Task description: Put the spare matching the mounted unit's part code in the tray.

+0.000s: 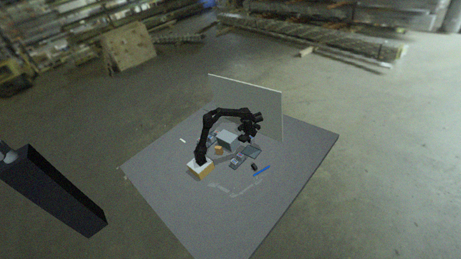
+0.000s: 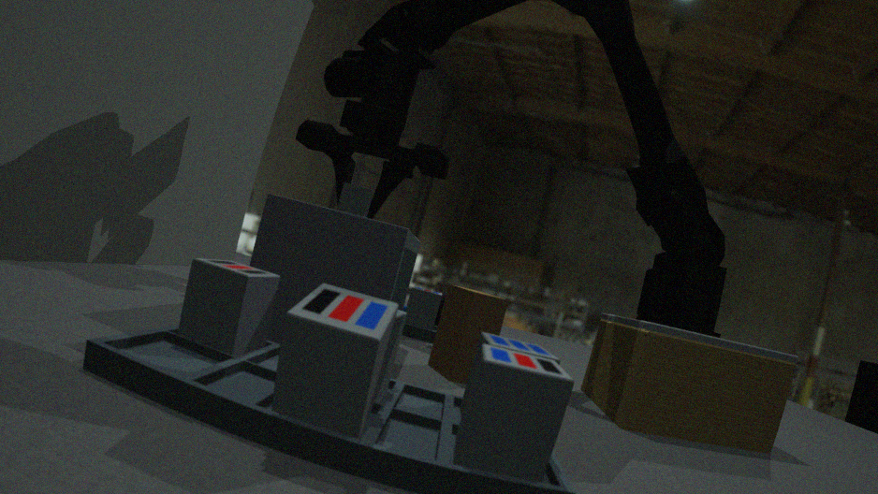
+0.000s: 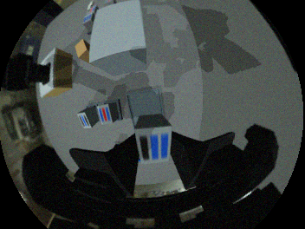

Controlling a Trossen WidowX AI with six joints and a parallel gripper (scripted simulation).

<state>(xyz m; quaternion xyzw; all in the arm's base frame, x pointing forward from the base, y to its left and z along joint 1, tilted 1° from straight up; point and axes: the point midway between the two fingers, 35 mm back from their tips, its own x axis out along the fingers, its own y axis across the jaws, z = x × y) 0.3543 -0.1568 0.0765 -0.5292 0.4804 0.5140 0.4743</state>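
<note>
Right now the grey tray is 10 mm behind my gripper tip and 110 mm below it. Round my gripper tip: grey mounted unit 70 mm behind, 210 mm to the left, 60 mm below; black tape roll 110 mm behind, 130 mm to the right, 90 mm below; grey spare block 20 mm above.
</note>
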